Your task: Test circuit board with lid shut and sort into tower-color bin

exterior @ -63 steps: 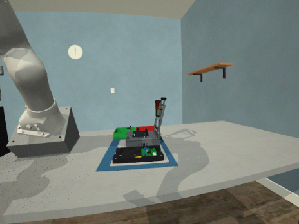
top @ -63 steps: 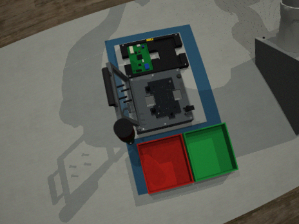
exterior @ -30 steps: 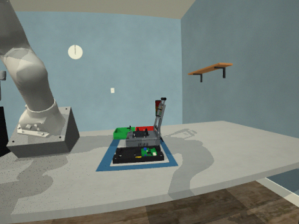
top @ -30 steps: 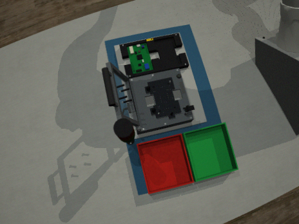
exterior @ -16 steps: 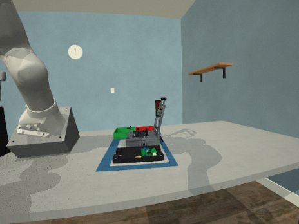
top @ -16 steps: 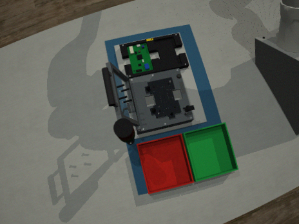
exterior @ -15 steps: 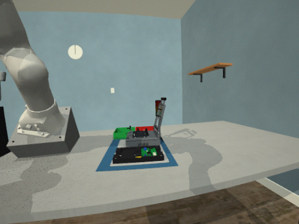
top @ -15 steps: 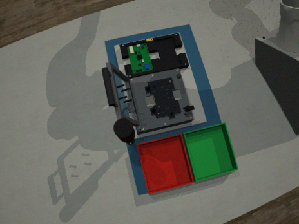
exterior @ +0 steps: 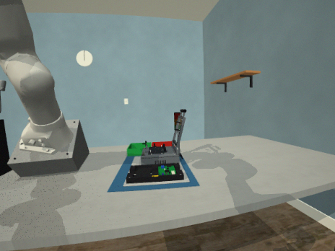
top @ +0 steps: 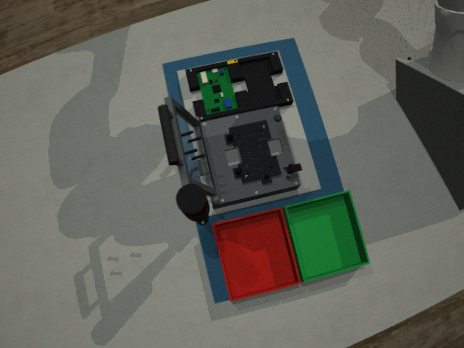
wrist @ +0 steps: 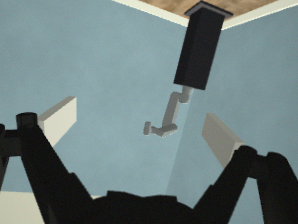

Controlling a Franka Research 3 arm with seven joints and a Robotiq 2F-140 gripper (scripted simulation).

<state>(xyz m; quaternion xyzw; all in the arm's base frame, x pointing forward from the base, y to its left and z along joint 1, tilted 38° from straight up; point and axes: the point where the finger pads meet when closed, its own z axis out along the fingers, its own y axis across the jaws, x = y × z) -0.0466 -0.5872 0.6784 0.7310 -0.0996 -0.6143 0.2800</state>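
My hand is 700 mm to the right of the green circuit board, 520 mm short of it and 310 mm above it. The rest, counted from my hand: latch hook: 940 mm to the left, 450 mm ahead, 250 mm below; clear lid: 860 mm to the left, 630 mm ahead, 150 mm below; tester plate: 880 mm to the left, 510 mm ahead, 260 mm below.
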